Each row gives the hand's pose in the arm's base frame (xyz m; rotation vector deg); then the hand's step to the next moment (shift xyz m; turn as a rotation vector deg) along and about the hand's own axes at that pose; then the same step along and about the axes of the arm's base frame.
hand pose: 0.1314 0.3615 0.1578 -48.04 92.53 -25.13
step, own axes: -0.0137 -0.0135 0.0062 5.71 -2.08 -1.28
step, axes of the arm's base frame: 0.0102 0.0019 0.0173 -0.86 -5.74 -2.20
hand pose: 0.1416 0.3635 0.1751 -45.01 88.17 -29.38
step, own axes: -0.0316 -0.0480 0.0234 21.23 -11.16 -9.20
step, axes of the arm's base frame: 0.0316 -0.0059 0.0531 -6.94 -24.19 -5.14
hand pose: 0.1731 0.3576 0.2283 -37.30 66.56 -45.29
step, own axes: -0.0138 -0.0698 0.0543 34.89 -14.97 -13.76
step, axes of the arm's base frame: 0.0353 -0.0262 0.0780 -9.43 -37.76 -10.76
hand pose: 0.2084 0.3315 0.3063 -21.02 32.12 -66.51
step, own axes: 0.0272 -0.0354 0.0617 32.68 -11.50 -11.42
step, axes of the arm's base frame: 0.0175 -0.0390 0.0630 -6.06 -34.47 -10.27
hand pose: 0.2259 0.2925 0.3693 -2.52 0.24 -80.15
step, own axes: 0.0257 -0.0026 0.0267 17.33 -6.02 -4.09
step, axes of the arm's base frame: 0.0026 -0.0250 0.0274 -3.08 -18.21 -3.48
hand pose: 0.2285 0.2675 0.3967 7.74 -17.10 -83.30
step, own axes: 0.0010 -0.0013 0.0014 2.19 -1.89 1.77
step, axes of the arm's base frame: -0.0015 -0.0010 0.0011 -2.11 -2.23 1.44
